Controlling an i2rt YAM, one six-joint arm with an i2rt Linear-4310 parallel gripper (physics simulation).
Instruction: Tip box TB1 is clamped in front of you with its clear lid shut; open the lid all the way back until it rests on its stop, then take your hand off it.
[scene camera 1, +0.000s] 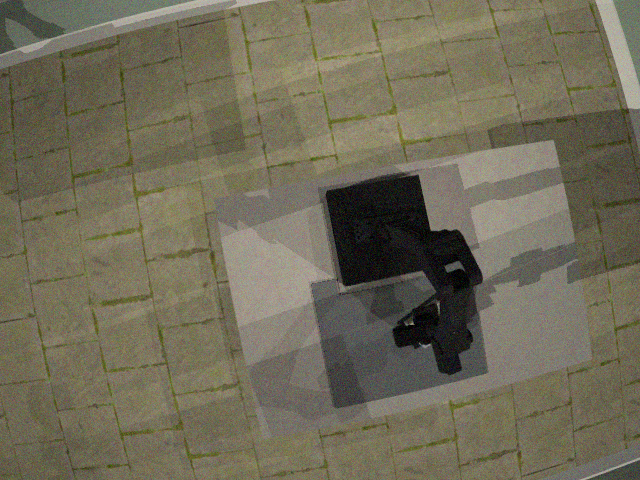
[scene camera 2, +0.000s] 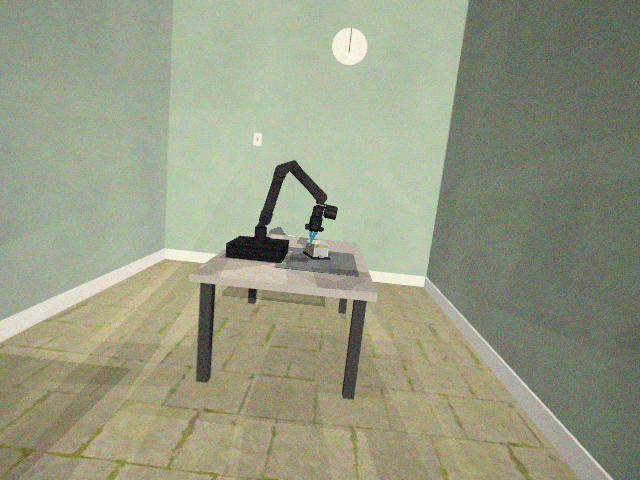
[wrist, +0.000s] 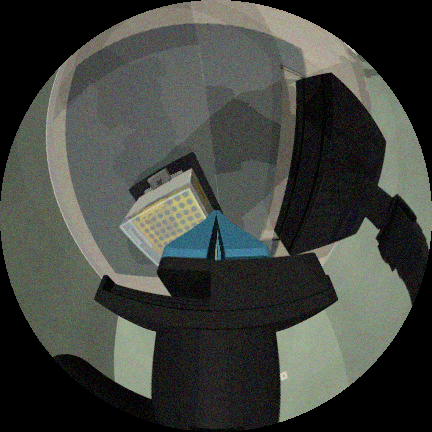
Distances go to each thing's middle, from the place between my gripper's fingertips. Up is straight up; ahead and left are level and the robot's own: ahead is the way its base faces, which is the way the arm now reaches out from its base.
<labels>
The tip box lid (wrist: 152, 226) lies 4 cm to the left of my hand and 3 cm ahead of it.
</labels>
